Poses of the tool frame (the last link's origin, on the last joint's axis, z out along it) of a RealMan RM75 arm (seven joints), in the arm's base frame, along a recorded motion.
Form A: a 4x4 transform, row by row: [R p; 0 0 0 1], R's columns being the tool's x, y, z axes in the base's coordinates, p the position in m. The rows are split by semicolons.
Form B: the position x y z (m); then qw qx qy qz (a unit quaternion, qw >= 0). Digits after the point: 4 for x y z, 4 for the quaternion. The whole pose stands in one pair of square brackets.
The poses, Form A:
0.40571 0.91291 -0.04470 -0.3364; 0.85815 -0.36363 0.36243 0.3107; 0.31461 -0.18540 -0.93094 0.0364; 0 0 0 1
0.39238 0.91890 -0.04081 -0.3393; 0.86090 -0.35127 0.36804 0.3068; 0.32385 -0.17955 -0.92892 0.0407; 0 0 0 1
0.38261 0.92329 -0.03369 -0.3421; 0.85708 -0.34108 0.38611 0.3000; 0.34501 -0.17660 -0.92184 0.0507; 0 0 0 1
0.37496 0.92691 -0.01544 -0.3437; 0.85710 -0.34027 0.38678 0.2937; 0.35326 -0.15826 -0.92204 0.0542; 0 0 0 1
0.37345 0.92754 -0.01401 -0.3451; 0.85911 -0.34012 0.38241 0.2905; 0.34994 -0.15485 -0.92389 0.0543; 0 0 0 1
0.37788 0.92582 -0.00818 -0.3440; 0.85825 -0.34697 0.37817 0.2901; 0.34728 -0.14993 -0.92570 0.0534; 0 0 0 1
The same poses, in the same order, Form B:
[-0.3364 0.3107 0.0364 0.1667 -0.8216 -0.5389 -0.0821]
[-0.3393 0.3068 0.0407 0.1675 -0.8174 -0.5443 -0.0866]
[-0.3421 0.3000 0.0507 0.1730 -0.8133 -0.5473 -0.0957]
[-0.3437 0.2937 0.0542 0.1678 -0.8120 -0.5493 -0.1040]
[-0.3451 0.2905 0.0543 0.1654 -0.8120 -0.5501 -0.1034]
[-0.3440 0.2901 0.0534 0.1622 -0.8140 -0.5479 -0.1041]

